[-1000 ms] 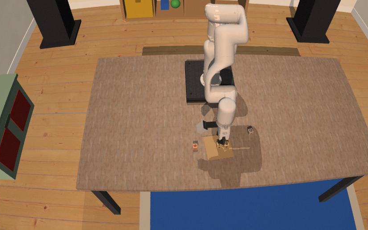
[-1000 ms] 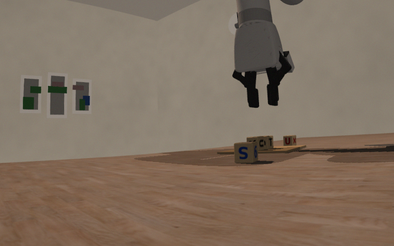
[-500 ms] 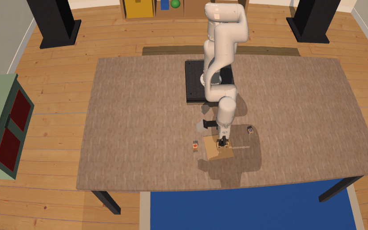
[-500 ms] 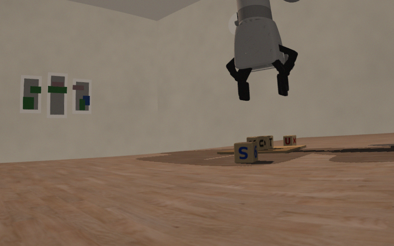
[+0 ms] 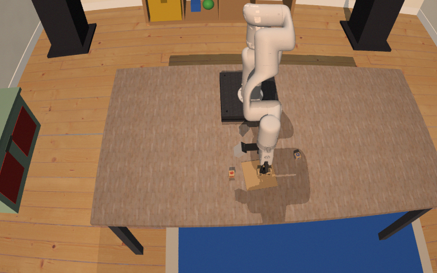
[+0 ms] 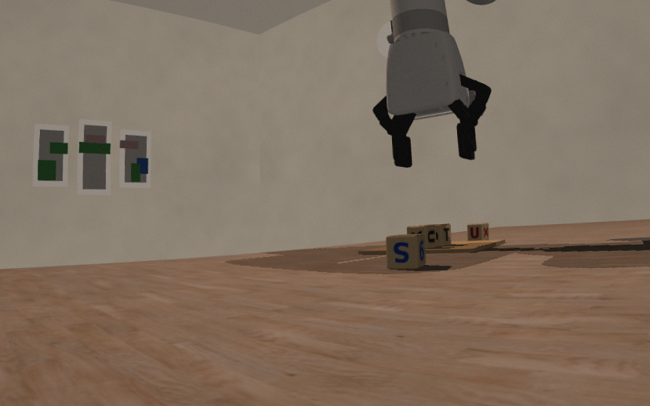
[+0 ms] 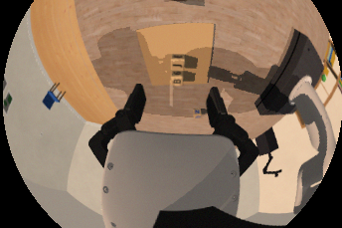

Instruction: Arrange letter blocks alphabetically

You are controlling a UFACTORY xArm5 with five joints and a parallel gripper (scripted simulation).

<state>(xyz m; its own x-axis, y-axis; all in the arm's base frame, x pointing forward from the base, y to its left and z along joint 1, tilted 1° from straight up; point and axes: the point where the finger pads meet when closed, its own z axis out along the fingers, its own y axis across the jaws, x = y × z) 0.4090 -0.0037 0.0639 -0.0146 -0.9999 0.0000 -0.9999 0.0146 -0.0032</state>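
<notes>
My gripper is now 110 mm above the tan mat. From my hand the other things lie so: letter block: 120 mm to the right, 100 mm below.
</notes>
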